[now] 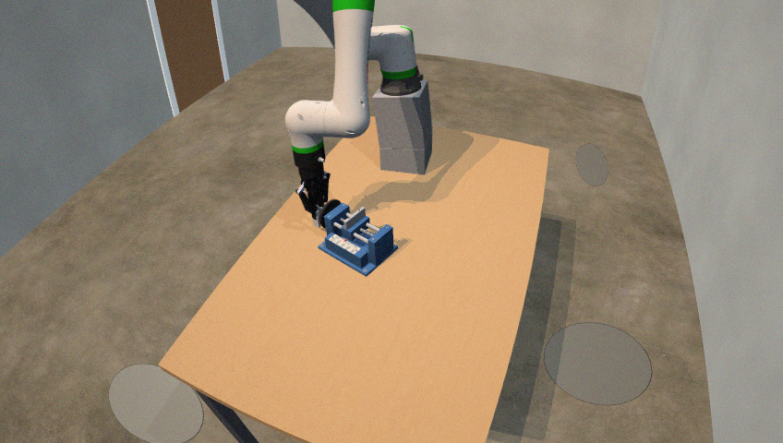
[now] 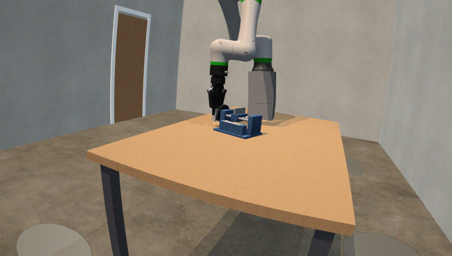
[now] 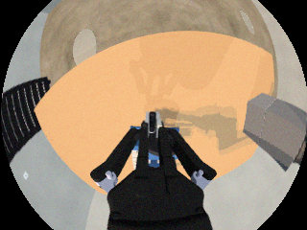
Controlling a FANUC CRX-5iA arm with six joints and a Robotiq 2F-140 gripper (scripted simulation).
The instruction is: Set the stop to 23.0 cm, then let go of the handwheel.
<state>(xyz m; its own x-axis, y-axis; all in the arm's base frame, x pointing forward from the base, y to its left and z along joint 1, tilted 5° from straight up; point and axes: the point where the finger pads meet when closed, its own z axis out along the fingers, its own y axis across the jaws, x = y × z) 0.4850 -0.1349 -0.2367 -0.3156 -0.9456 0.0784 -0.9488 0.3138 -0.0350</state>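
The black handwheel is 20 mm to the left of my hand and 10 mm below it. Round my hand: grey stop plate (30 mm ahead, 140 mm to the left, 30 mm above).
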